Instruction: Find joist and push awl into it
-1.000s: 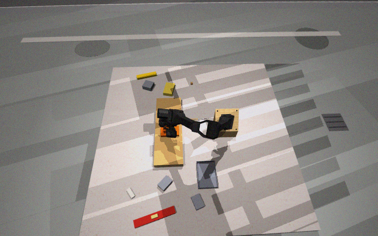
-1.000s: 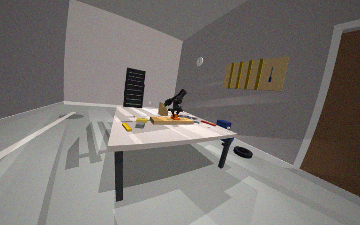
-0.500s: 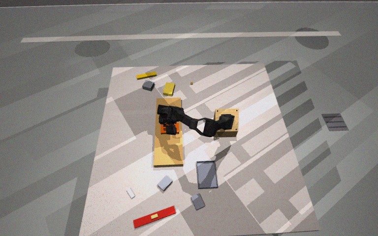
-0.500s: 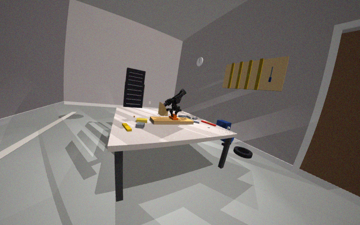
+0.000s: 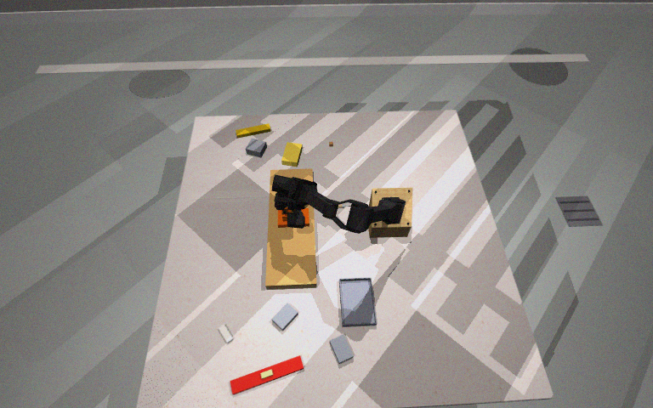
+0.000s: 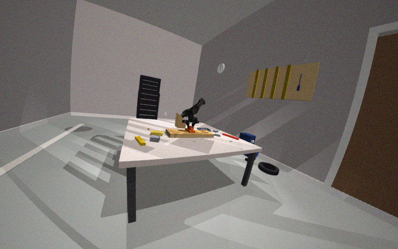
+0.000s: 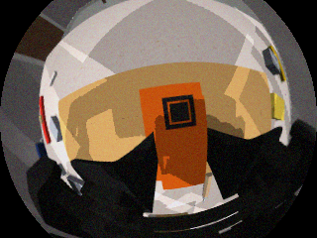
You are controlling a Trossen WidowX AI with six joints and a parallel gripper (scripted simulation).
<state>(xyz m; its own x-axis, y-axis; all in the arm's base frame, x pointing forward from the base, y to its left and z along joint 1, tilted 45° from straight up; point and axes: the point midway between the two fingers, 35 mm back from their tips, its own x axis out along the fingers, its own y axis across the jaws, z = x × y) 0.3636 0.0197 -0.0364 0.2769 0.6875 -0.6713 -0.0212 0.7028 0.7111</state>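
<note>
Now: gripper tip 330 mm to the right of the grey tray, 230 mm past it and 50 mm above it. From my gripper tip the other things lie so: green square: 30 mm above, 20 mm ahead; then stud finder: 20 mm above, 10 mm ahead; then awl: 200 mm behind, 80 mm to the right, 60 mm below.
</note>
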